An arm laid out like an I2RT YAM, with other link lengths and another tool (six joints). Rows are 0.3 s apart.
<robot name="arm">
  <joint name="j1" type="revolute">
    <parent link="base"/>
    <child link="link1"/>
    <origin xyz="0 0 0.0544"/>
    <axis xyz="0 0 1"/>
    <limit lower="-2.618" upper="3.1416"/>
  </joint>
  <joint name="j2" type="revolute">
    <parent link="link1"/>
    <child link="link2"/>
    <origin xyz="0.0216 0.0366 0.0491"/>
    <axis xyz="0 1 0"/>
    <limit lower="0" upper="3.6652"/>
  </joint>
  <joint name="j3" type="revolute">
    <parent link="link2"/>
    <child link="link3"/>
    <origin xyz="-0.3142 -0.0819 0"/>
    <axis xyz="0 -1 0"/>
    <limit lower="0" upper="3.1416"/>
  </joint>
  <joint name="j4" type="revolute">
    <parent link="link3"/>
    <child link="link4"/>
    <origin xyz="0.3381 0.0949 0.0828"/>
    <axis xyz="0 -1 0"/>
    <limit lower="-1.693" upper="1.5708"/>
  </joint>
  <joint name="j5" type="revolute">
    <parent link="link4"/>
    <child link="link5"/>
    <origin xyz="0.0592 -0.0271 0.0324"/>
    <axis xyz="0 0 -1"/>
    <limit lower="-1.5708" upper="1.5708"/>
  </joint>
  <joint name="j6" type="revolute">
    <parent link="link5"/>
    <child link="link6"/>
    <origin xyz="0.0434 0 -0.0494"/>
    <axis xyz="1 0 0"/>
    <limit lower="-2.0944" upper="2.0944"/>
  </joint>
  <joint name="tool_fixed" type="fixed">
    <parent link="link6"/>
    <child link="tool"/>
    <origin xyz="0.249 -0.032 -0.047" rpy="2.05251 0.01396 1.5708"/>
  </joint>
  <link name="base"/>
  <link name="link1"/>
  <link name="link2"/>
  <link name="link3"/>
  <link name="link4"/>
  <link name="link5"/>
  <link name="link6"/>
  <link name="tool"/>
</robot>
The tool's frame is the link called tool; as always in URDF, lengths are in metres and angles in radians.
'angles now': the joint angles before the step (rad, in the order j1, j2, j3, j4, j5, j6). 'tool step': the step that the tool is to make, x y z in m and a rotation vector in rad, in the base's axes. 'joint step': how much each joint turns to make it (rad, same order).
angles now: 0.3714, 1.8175, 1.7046, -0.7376, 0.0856, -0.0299
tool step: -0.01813, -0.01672, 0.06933, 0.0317, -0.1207, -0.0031
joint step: -0.0122, -0.1704, -0.0682, 0.0232, 0.0032, -0.0160
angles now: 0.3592, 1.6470, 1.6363, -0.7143, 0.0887, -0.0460
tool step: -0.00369, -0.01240, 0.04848, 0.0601, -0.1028, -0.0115
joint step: -0.0321, -0.1048, -0.0411, 0.0529, -0.0297, 0.0046
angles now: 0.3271, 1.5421, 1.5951, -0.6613, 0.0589, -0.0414
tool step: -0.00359, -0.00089, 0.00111, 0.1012, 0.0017, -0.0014
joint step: -0.0503, -0.0397, -0.0458, 0.0340, -0.0949, 0.0531
